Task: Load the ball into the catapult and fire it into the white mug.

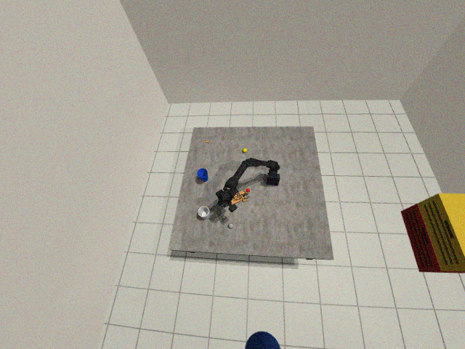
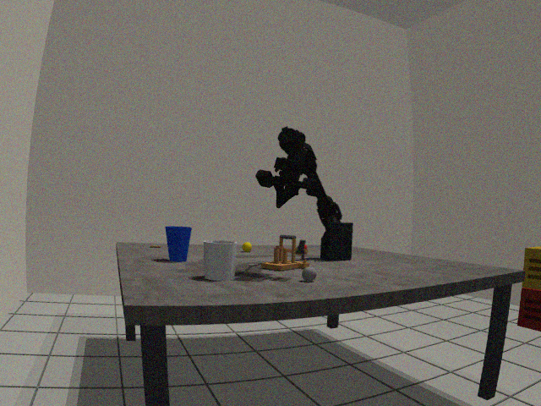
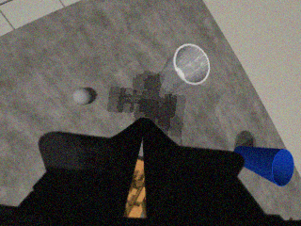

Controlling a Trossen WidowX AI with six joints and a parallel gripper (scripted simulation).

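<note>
The red ball lies 20 cm behind my gripper tip, 19 cm to the right of it and 14 cm below it. From my gripper tip the other things lie so: grey ball 18 cm below, 11 cm to the left, 5 cm behind; then white mug 17 cm below, 17 cm ahead, 1 cm to the left; then wooden catapult 15 cm to the right, 15 cm below, 14 cm behind.
</note>
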